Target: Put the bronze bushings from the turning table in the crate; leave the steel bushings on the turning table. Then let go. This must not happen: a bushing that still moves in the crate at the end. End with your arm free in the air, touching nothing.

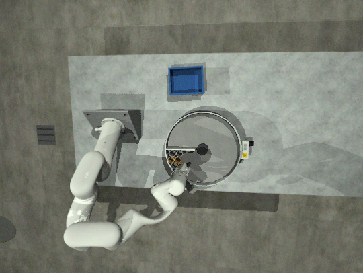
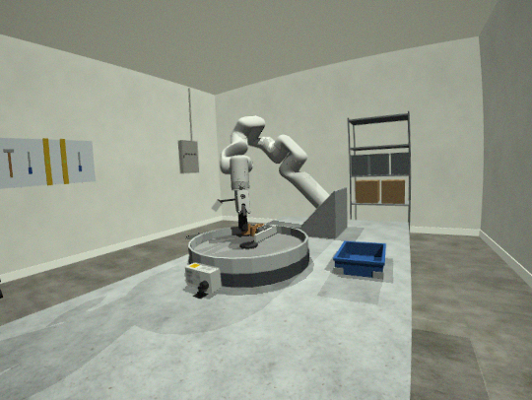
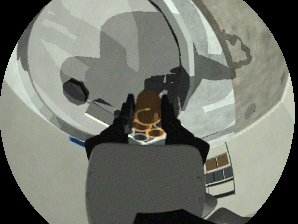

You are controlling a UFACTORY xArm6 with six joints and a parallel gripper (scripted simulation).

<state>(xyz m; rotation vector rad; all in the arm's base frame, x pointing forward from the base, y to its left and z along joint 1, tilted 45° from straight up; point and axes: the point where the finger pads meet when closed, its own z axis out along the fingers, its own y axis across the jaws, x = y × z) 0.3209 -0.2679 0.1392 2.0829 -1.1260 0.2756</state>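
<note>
Now: the blue crate 8 cm ahead of my hand, 47 cm to the left of it and 8 cm below it. Round my hand: round turning table (12 cm ahead, 9 cm to the left, 5 cm below).
</note>
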